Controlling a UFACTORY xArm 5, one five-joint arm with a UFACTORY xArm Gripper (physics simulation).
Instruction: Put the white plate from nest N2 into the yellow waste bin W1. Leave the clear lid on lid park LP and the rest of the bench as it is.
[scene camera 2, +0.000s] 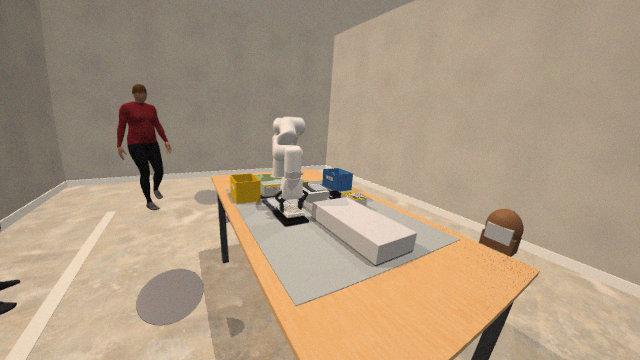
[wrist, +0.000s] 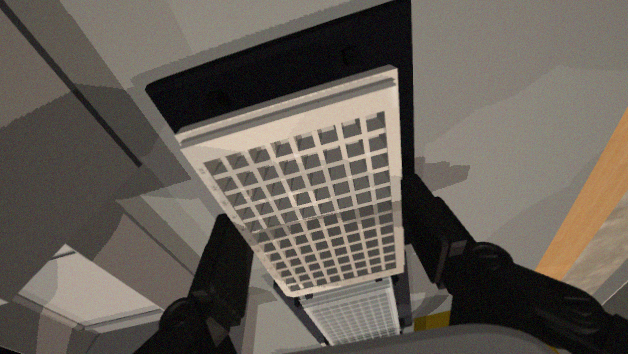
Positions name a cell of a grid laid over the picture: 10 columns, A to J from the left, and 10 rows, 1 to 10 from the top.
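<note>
The wrist view contains my gripper (wrist: F7), a black nest N2 (wrist: E2) and a nest N4 (wrist: G9). A long white box (scene camera 2: F7) is also visible to me.
</note>
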